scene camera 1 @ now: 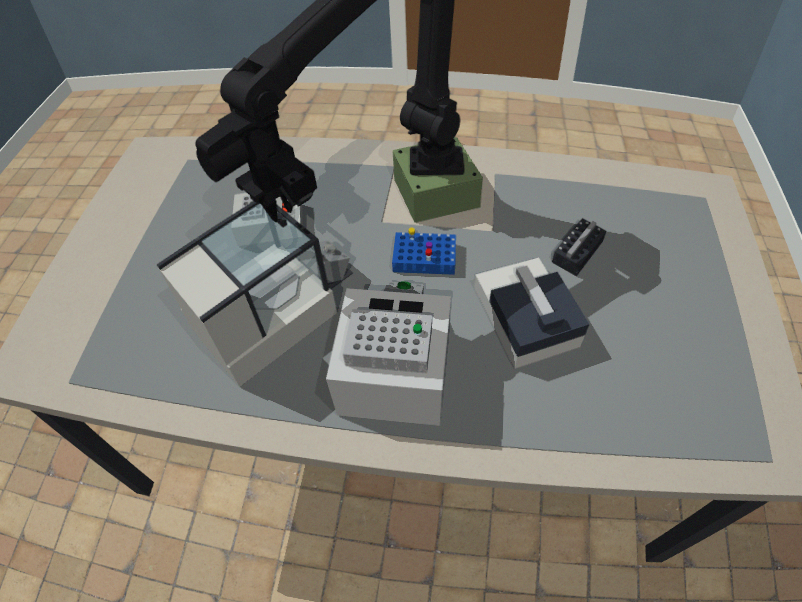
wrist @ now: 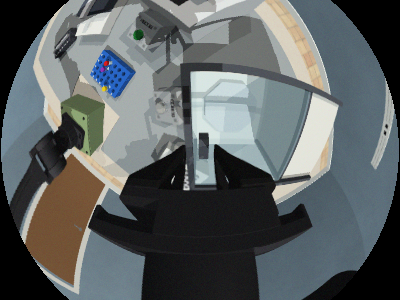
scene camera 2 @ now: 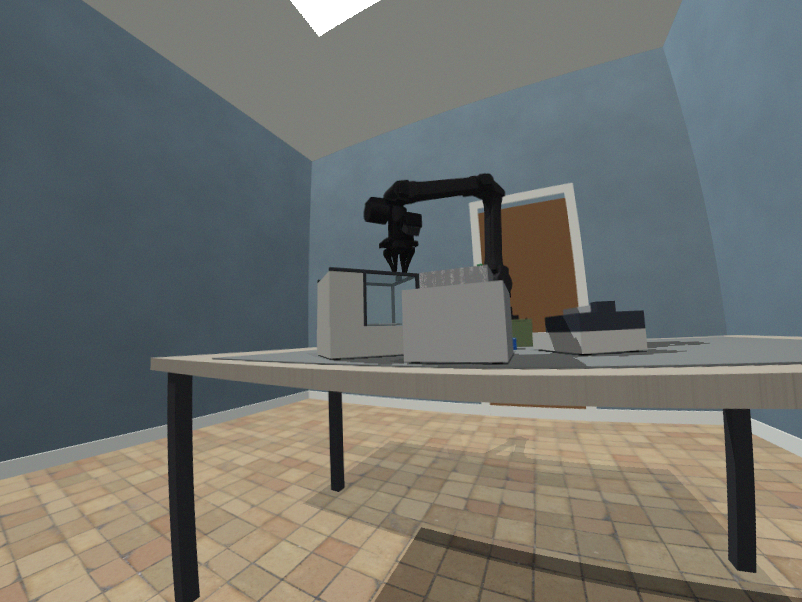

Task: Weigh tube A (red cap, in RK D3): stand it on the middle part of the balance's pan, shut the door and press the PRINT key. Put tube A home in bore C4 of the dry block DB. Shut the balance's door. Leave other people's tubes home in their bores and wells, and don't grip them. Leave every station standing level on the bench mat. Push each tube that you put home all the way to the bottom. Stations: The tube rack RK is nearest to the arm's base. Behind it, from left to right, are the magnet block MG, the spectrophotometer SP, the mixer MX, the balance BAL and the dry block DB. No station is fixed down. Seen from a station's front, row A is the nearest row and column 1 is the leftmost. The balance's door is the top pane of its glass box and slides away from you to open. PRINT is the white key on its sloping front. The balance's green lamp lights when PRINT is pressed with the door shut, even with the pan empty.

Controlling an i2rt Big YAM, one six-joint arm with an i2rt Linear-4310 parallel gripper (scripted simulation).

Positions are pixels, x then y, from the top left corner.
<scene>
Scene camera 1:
my gripper: 281, 215
black magnet block MG: 570, 255
blue tube rack RK: 442, 261
spectrophotometer SP: 531, 328
balance BAL: 251, 328
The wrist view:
my gripper: 199, 149
blue tube rack RK: 121, 77
balance BAL: 321, 112
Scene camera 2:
my gripper: 399, 275
spectrophotometer SP: 604, 331
</scene>
